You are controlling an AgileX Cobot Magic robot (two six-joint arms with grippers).
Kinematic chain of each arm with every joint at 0, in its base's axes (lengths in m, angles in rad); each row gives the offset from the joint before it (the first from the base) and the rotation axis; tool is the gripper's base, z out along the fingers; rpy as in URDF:
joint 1: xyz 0 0 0.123 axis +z
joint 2: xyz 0 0 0 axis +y
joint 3: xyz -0.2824 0 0.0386 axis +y
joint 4: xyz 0.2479 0 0.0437 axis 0.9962 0 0.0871
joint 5: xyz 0 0 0 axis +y
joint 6: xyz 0.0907 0 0.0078 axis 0.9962 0 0.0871
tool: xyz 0 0 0 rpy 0 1.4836 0
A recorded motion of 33 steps. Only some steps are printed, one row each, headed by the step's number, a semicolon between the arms.
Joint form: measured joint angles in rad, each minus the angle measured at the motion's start. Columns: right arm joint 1, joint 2, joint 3, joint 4, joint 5, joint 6; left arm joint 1, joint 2, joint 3, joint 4, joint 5, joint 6.
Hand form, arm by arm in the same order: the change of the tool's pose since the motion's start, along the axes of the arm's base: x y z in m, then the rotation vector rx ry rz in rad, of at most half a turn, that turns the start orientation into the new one. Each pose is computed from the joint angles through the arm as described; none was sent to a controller.
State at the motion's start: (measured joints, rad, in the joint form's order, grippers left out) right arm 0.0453 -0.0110 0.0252 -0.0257 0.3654 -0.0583; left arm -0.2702 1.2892 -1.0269 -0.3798 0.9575 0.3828
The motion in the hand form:
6: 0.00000 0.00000 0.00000 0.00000 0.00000 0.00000; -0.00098 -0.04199 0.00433 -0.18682 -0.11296 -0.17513
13: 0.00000 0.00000 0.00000 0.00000 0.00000 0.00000; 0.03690 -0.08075 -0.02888 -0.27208 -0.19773 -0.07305
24: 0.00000 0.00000 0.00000 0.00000 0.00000 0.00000; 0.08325 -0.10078 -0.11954 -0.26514 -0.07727 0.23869
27: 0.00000 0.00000 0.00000 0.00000 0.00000 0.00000; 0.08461 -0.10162 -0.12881 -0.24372 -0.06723 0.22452
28: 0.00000 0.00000 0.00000 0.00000 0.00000 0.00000; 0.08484 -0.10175 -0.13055 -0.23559 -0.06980 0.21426
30: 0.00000 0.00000 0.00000 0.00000 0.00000 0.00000; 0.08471 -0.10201 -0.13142 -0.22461 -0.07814 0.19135
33: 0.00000 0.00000 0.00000 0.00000 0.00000 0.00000; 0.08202 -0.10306 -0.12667 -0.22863 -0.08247 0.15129
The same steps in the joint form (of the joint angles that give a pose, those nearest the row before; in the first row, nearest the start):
6: 0.0000 0.0000 0.0000 0.0000 0.0000 0.0000; -0.1048 0.0265 0.0091 -0.2740 -0.1283 0.2356
13: 0.0000 0.0000 0.0000 0.0000 0.0000 0.0000; -0.1974 0.2006 0.0091 -0.4740 -0.4448 0.3390
24: 0.0000 0.0000 0.0000 0.0000 0.0000 0.0000; -0.2296 0.4991 0.0091 -0.7414 -0.7270 0.3623
27: 0.0000 0.0000 0.0000 0.0000 0.0000 0.0000; -0.2296 0.5245 0.0091 -0.7508 -0.7270 0.3919
28: 0.0000 0.0000 0.0000 0.0000 0.0000 0.0000; -0.2296 0.5292 0.0091 -0.7516 -0.7270 0.4063
30: 0.0000 0.0000 0.0000 0.0000 0.0000 0.0000; -0.2296 0.5315 0.0091 -0.7540 -0.7237 0.4354
33: 0.0000 0.0000 0.0000 0.0000 0.0000 0.0000; -0.2296 0.5177 0.0091 -0.7554 -0.6962 0.4654

